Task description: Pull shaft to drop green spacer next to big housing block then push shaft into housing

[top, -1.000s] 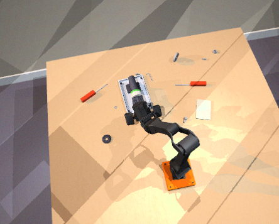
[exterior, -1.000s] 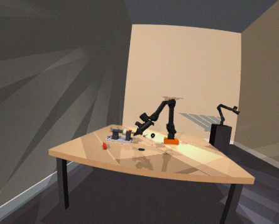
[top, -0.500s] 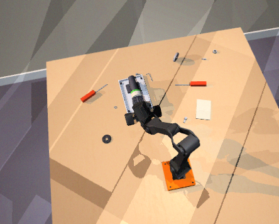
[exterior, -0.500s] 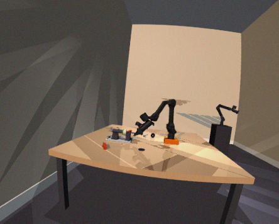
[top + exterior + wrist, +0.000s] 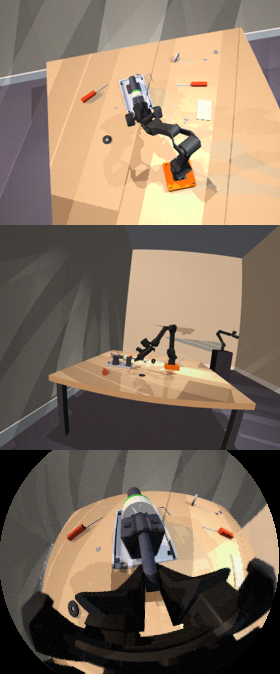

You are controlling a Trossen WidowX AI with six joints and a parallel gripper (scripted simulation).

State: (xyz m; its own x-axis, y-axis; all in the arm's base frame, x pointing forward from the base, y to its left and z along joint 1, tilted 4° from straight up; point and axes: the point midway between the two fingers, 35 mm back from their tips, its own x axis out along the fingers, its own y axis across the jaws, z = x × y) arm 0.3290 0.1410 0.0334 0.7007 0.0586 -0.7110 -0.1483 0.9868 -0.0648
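My gripper tip is 5 cm short of the dark shaft, 2 cm below it and 1 cm to the right of it. From my gripper tip the other things lie so: green spacer 10 cm ahead, 2 cm to the left, 2 cm above; then small screw 24 cm to the right, 7 cm behind, 5 cm below; then pale card 35 cm to the right, 5 cm below, 2 cm behind.
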